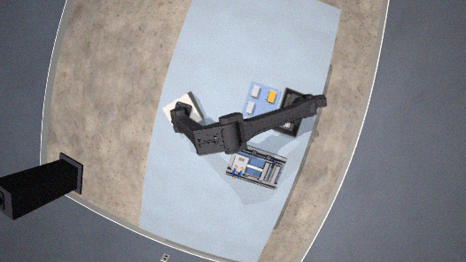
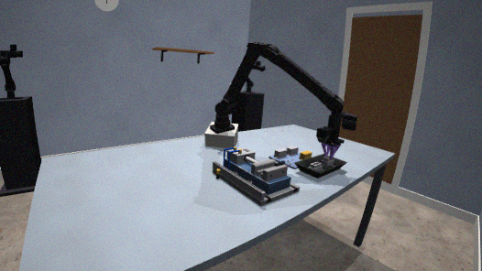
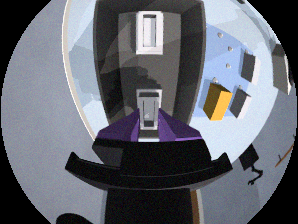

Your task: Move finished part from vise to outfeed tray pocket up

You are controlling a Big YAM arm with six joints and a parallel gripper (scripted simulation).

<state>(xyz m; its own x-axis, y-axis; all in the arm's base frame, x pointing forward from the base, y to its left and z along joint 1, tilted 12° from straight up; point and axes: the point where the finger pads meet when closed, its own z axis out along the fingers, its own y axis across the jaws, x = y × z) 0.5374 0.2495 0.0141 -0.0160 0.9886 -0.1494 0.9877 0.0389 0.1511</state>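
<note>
The orange block is 13 cm behind my hand, 3 cm below it and 1 cm to the right of it. From my hand the other things lie so: blue plate 17 cm behind, 6 cm below, 5 cm to the right.
</note>
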